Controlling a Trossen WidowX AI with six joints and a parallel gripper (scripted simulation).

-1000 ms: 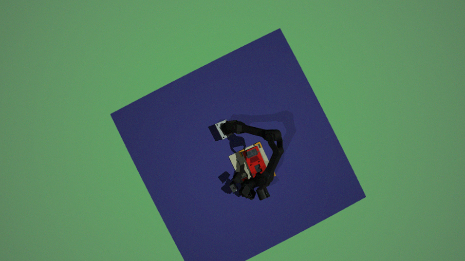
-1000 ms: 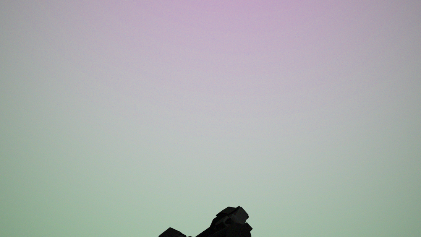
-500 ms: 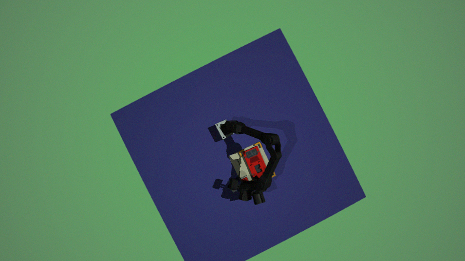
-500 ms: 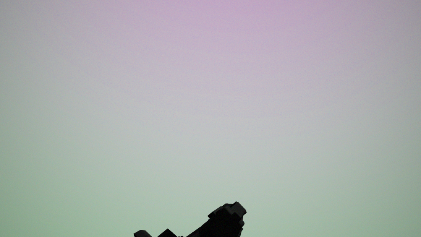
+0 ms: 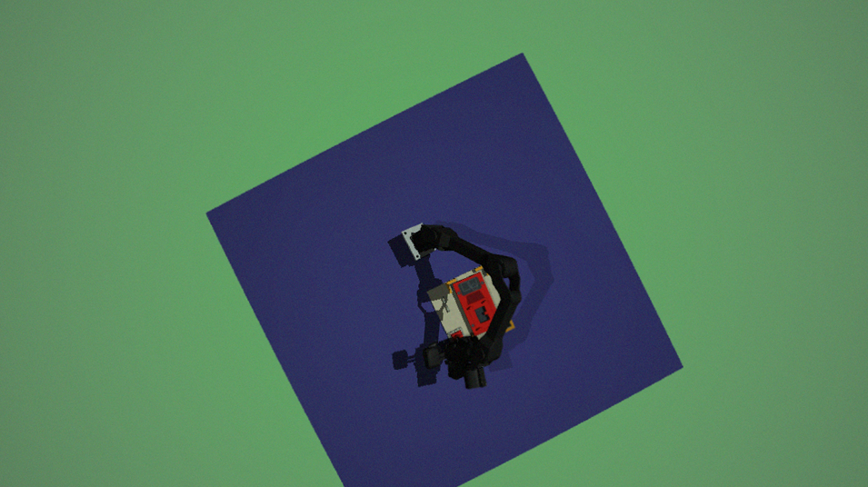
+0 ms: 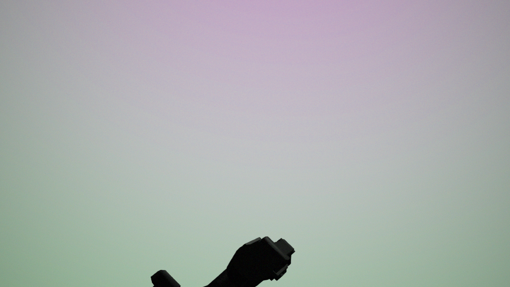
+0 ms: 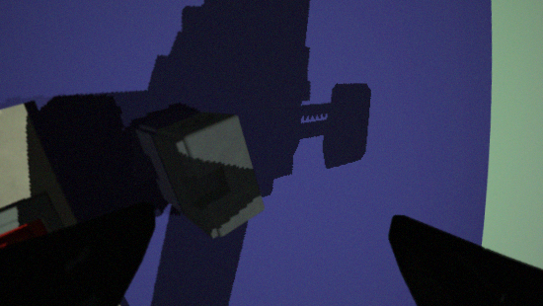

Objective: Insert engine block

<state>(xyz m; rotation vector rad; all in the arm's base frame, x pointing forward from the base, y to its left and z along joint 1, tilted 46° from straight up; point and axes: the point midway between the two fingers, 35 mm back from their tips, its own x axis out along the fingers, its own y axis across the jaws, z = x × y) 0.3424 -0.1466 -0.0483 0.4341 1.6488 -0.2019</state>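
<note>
My gripper tip is now 10 mm short of the grey engine block and 40 mm above it. Round my gripper tip: grey fixture 30 mm behind, 190 mm to the left, 50 mm below.
</note>
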